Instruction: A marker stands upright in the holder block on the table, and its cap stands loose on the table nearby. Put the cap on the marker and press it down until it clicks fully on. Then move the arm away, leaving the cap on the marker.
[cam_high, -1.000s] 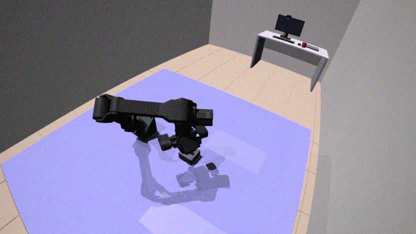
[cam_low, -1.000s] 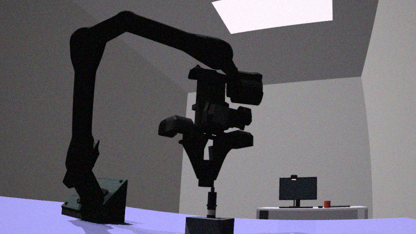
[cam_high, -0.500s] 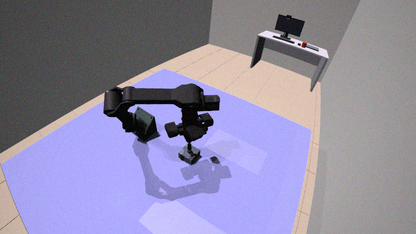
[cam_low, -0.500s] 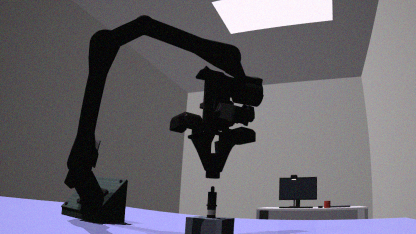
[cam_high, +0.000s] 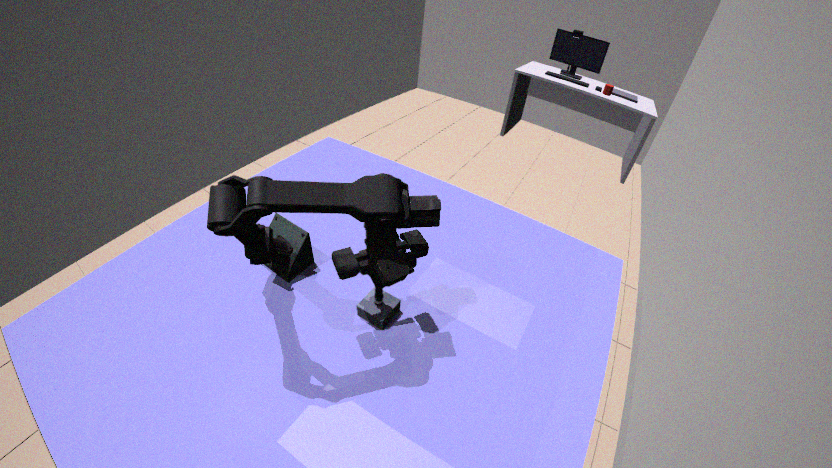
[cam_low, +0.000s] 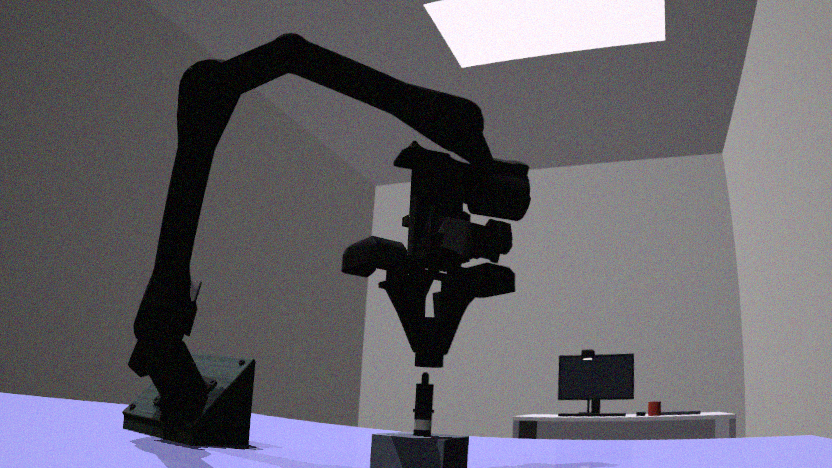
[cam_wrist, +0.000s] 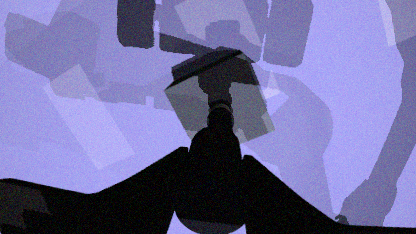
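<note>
Right now the grey holder block is 10 cm below my gripper tip. Also, from my gripper tip: black cap (1 cm above).
</note>
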